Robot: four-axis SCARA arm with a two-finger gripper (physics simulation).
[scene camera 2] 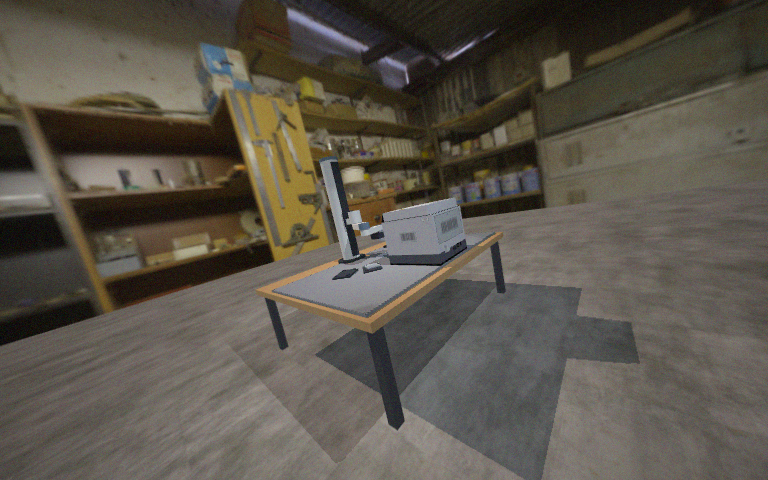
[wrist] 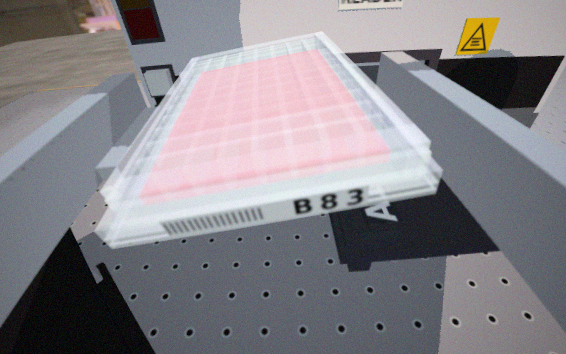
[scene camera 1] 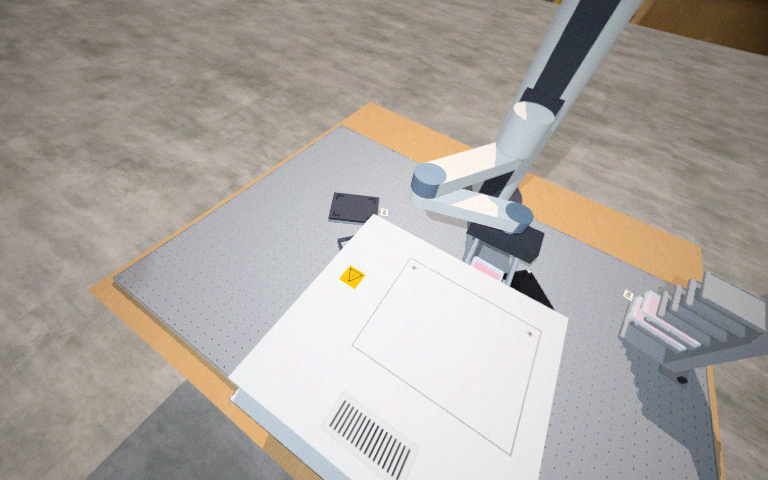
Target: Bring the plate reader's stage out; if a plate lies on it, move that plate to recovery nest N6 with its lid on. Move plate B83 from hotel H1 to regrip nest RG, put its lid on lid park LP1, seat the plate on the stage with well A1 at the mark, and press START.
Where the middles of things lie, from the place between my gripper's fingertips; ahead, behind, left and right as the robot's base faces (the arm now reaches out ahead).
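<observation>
Nest N6 (scene camera 1: 346, 207) is 47 cm to the right of my hand, 11 cm behind it and 13 cm below it. I also see the reader stage (wrist: 435, 225), which is 8 cm to the right of my hand, 5 cm below it and 3 cm ahead of it.
</observation>
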